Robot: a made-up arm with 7 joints. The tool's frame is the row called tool. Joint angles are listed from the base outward. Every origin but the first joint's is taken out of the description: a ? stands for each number. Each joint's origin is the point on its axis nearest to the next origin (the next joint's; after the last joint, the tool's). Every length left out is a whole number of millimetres.
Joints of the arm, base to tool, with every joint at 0 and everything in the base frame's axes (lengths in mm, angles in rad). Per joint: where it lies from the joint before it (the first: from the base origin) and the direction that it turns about. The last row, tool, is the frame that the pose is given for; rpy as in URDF.
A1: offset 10 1 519 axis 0 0 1
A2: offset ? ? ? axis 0 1 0
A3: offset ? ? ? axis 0 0 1
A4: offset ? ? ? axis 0 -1 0
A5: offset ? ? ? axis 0 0 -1
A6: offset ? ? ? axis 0 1 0
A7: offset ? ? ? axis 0 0 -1
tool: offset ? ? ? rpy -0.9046 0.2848 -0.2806
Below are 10 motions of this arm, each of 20 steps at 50 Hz.
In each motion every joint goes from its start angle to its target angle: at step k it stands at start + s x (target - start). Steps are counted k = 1, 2, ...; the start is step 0. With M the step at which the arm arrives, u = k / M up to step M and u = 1 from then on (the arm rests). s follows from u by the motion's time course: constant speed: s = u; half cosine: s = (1 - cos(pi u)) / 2; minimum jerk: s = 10 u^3 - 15 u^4 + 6 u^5.
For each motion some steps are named. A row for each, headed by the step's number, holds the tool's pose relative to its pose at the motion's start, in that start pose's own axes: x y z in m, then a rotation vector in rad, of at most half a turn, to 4 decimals.
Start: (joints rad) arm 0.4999 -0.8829 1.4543 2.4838 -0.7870 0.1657 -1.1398
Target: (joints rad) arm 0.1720 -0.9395 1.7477 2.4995 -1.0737 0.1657 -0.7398
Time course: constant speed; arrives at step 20
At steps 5, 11, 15, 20:
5: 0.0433 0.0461 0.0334 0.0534 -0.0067 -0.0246
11: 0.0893 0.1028 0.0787 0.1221 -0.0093 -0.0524
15: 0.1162 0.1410 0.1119 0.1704 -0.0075 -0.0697
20: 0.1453 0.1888 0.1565 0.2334 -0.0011 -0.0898

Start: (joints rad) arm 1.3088 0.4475 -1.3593 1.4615 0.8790 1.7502 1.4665
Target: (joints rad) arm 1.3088 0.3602 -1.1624 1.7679 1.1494 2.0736 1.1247
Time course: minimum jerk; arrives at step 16
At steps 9, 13, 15, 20:
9: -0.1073 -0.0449 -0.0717 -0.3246 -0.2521 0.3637
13: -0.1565 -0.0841 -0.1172 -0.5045 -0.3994 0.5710
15: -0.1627 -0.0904 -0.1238 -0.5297 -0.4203 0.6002
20: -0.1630 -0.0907 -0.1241 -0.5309 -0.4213 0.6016

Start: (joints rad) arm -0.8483 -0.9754 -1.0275 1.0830 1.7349 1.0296 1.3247
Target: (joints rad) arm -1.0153 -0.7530 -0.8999 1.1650 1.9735 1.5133 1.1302
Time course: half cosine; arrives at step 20
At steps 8, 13, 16, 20:
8: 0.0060 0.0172 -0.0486 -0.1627 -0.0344 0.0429
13: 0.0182 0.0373 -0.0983 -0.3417 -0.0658 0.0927
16: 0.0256 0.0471 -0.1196 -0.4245 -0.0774 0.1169
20: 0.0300 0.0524 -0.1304 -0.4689 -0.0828 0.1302

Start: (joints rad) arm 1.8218 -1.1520 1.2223 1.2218 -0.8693 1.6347 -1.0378
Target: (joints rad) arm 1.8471 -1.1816 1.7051 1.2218 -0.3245 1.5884 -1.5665
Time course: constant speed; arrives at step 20
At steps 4, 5, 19, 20:
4: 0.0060 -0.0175 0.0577 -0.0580 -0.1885 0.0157
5: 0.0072 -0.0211 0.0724 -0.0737 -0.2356 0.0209
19: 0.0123 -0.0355 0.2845 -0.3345 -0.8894 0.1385
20: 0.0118 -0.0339 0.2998 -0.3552 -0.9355 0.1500

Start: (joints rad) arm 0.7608 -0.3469 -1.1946 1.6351 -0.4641 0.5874 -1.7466
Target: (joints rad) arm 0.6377 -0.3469 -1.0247 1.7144 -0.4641 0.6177 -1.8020
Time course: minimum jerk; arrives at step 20
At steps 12, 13, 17, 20:
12: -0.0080 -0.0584 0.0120 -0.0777 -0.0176 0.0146
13: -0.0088 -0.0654 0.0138 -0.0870 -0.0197 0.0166
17: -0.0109 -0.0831 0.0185 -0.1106 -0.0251 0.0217
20: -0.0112 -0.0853 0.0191 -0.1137 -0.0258 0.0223

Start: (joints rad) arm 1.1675 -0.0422 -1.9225 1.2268 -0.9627 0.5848 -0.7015
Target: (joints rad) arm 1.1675 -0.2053 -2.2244 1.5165 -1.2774 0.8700 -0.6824
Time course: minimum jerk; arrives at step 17
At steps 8, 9, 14, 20:
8: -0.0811 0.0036 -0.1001 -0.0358 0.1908 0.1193
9: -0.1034 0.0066 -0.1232 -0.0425 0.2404 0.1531
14: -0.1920 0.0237 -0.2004 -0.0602 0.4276 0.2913
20: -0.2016 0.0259 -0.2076 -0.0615 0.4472 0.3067

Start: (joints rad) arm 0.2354 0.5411 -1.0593 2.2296 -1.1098 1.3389 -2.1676
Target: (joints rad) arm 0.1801 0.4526 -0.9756 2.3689 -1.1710 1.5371 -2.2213
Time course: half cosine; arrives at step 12
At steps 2, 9, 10, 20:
2: -0.0061 0.0060 0.0016 0.0113 0.0012 -0.0048
9: -0.0750 0.0822 0.0266 0.1475 0.0124 -0.0727
10: -0.0816 0.0905 0.0298 0.1615 0.0132 -0.0808
20: -0.0871 0.0976 0.0326 0.1733 0.0138 -0.0877

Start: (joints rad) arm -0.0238 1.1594 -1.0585 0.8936 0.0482 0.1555 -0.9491
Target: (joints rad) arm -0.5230 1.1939 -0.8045 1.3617 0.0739 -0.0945 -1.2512
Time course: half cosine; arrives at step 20
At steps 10, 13, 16, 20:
10: 0.0636 -0.0087 -0.0814 -0.0525 -0.1513 -0.1033
13: 0.0838 -0.0109 -0.1233 -0.0845 -0.2018 -0.1616
16: 0.0950 -0.0119 -0.1583 -0.1143 -0.2316 -0.2108
20: 0.0993 -0.0122 -0.1780 -0.1322 -0.2437 -0.2382

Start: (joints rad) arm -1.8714 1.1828 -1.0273 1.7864 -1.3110 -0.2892 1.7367
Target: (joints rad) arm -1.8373 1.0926 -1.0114 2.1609 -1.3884 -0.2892 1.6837
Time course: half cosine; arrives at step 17
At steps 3, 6, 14, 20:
3: 0.0114 -0.0011 0.0159 0.0170 -0.0299 -0.0064
6: 0.0408 -0.0066 0.0598 0.0613 -0.1111 -0.0252
14: 0.1186 -0.0471 0.2078 0.1876 -0.3753 -0.1007
20: 0.1258 -0.0541 0.2253 0.2007 -0.4060 -0.1109

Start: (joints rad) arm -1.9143 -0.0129 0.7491 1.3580 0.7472 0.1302 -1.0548
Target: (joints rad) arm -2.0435 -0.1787 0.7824 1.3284 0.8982 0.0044 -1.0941
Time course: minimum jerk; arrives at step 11
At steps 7, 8, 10, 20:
7: -0.0023 -0.0471 0.0465 -0.1428 -0.0385 -0.1373
8: -0.0034 -0.0536 0.0547 -0.1679 -0.0453 -0.1597
10: -0.0046 -0.0594 0.0627 -0.1921 -0.0517 -0.1809
20: -0.0047 -0.0597 0.0631 -0.1934 -0.0521 -0.1820

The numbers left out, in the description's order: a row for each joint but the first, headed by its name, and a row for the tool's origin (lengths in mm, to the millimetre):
A2: 4 -11 0
A3: 1 0 487
A4: 18 22 0
A5: 120 0 -502
A6: 18 -6 0
A7: 74 0 -32
tool: -3 7 0

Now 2 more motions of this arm.
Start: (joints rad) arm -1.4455 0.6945 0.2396 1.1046 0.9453 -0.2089 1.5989
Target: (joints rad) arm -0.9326 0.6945 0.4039 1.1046 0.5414 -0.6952 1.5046
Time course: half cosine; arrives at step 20
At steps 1, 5, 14, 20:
1: -0.0012 -0.0015 -0.0021 -0.0014 -0.0032 0.0054
5: -0.0273 -0.0392 -0.0497 -0.0349 -0.0716 0.1314
14: -0.0912 -0.2720 -0.2397 -0.2047 -0.2515 0.7562
20: -0.0902 -0.3609 -0.2840 -0.2656 -0.2572 0.9607

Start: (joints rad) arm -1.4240 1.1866 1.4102 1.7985 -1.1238 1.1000 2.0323
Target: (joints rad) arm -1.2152 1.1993 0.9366 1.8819 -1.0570 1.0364 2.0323
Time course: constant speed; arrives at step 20
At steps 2, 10, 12, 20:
2: 0.0073 0.0195 -0.0141 -0.0173 -0.0098 -0.0271
10: 0.0389 0.0883 -0.0696 -0.0772 -0.0582 -0.1358
12: 0.0472 0.1032 -0.0829 -0.0898 -0.0726 -0.1630
20: 0.0815 0.1544 -0.1322 -0.1302 -0.1393 -0.2706

